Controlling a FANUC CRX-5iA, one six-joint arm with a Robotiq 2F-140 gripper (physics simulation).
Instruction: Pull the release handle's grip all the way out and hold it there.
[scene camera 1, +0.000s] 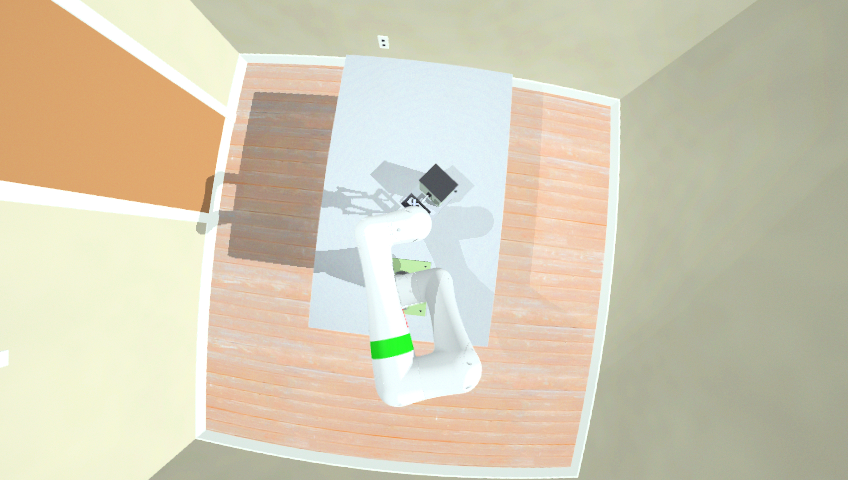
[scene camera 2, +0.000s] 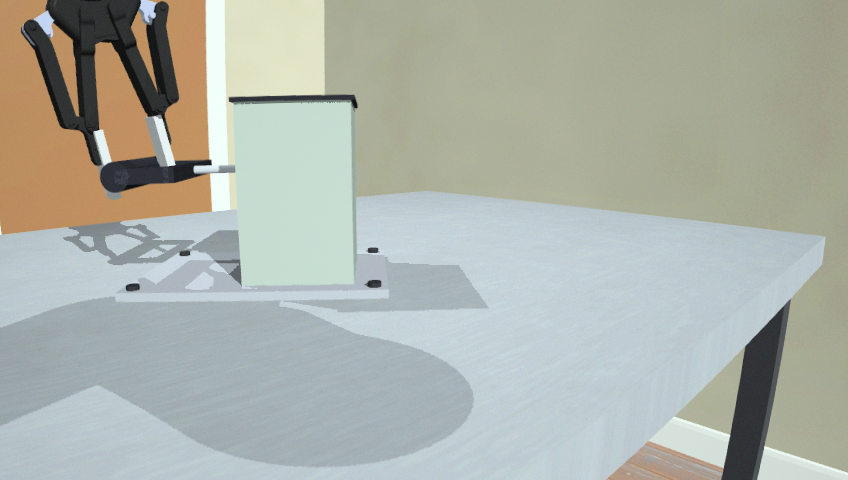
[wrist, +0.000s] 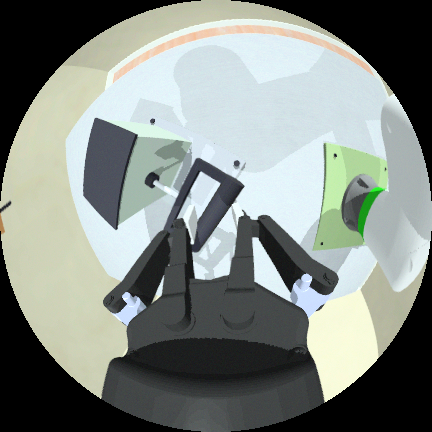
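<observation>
The release handle's housing (scene camera 1: 437, 182) (scene camera 2: 296, 190) (wrist: 110, 172) is a pale green upright box with a dark lid. A thin light rod (scene camera 2: 214, 169) (wrist: 167, 189) sticks out of its side, and a stretch of it shows between the housing and the grip. The grip (scene camera 2: 142, 172) (wrist: 221, 211) is a dark rectangular frame, held clear above the table. My gripper (scene camera 2: 138, 172) (wrist: 213, 209) is shut on the grip's outer bar, one white finger pad through the frame's opening and the other on the outer side. In the scene camera 1 view the arm partly hides the gripper.
The housing stands on a light base plate (scene camera 2: 255, 293) with dark bolts, on the pale table (scene camera 1: 428, 113) (scene camera 2: 595, 267) (wrist: 280, 110). My arm (scene camera 1: 380, 285) reaches over from its green mounting plate (scene camera 1: 416, 264) (wrist: 336, 200). A wall rises behind the table's far end.
</observation>
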